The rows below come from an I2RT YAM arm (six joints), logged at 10 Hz.
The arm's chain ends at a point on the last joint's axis. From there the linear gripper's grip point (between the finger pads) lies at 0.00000 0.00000 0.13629 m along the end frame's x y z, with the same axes.
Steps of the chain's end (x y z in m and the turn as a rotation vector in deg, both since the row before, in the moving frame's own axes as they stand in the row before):
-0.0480, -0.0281, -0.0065, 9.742, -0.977, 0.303
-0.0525, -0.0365, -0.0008, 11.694, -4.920, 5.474
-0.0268, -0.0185, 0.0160, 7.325, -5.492, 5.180
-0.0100, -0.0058, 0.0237, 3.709, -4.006, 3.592
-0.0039, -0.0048, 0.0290, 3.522, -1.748, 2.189
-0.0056, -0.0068, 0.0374, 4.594, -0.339, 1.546
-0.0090, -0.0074, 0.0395, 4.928, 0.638, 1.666
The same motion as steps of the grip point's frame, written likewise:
-0.0503, -0.0512, -0.0085, 9.742, -0.977, 0.303
-0.0628, -0.0646, -0.0041, 11.694, -4.920, 5.474
-0.0390, -0.0364, 0.0143, 7.325, -5.492, 5.180
-0.0192, -0.0149, 0.0231, 3.709, -4.006, 3.592
-0.0079, -0.0132, 0.0287, 3.522, -1.748, 2.189
-0.0063, -0.0177, 0.0370, 4.594, -0.339, 1.546
-0.0073, -0.0191, 0.0390, 4.928, 0.638, 1.666

